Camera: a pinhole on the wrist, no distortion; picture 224 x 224 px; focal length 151.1 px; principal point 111.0 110.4 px. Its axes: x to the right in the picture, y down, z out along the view. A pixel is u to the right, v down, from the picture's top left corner.
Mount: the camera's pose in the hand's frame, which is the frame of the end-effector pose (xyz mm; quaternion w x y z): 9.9 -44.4 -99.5 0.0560 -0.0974 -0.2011 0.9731
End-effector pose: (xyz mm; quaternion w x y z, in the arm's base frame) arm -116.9 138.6 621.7 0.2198 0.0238 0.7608 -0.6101
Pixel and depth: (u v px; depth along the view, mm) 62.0 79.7 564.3
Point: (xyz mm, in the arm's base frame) -93.1 -380.8 683.4
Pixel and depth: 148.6 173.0 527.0
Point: 55.8 -161.5 1058.5
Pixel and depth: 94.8 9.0 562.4
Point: 102.2 -370.0 469.3
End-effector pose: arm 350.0 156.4 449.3 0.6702 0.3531 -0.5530 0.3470
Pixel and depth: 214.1 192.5 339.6
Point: 522.6 -102.8 138.0
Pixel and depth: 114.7 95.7 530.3
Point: 305.5 -292.2 376.7
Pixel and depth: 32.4 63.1 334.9
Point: 318.8 -121.1 592.6
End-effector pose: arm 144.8 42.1 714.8 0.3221 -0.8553 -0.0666 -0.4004
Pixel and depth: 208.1 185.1 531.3
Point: -182.9 579.5 499.3
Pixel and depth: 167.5 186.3 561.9
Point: -93.8 625.7 591.5
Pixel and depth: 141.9 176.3 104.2
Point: 57.4 126.6 762.4
